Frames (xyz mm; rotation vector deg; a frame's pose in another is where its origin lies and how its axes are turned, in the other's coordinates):
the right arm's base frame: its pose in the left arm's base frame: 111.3 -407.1 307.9 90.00 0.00 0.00
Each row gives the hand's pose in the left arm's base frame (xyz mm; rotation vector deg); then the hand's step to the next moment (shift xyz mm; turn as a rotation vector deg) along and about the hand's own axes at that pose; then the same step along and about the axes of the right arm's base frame.
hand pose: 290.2 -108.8 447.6 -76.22 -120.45 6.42
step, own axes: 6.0 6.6 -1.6 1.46 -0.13 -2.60
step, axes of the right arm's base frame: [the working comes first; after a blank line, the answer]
step, axes of the left arm's base frame: 4.4 7.8 1.5 0.93 0.49 2.79

4.4 1.5 -7.8 0.93 2.79 -0.49
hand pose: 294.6 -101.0 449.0 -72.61 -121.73 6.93
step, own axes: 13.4 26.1 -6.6 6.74 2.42 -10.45
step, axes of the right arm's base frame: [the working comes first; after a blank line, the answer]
step, axes of the left arm's base frame: 19.2 23.1 1.5 5.67 4.25 10.50

19.2 1.5 -23.1 5.67 10.50 -4.25
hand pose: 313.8 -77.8 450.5 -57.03 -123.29 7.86
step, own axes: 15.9 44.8 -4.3 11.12 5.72 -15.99
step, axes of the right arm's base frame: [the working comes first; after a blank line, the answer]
step, axes of the left arm's base frame: 23.7 41.2 -4.7 9.58 8.46 15.77

23.7 -4.7 -41.2 9.58 15.77 -8.46
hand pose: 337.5 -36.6 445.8 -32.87 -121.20 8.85
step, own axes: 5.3 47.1 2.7 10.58 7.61 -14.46
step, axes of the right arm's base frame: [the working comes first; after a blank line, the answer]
step, axes of the left arm's base frame: 11.4 44.3 -12.6 9.24 10.04 13.88

11.4 -12.6 -44.3 9.24 13.88 -10.04
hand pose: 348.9 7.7 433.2 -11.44 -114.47 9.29
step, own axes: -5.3 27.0 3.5 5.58 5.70 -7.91
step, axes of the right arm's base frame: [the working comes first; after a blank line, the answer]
step, axes of the left arm's base frame: 0.9 25.2 -11.7 5.25 6.95 7.10

0.9 -11.7 -25.2 5.25 7.10 -6.95
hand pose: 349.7 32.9 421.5 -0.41 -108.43 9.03
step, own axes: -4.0 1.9 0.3 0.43 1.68 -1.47
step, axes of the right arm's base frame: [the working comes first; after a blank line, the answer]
step, axes of the left arm's base frame: 0.9 1.5 -4.1 1.13 1.86 0.68

0.9 -4.1 -1.5 1.13 0.68 -1.86
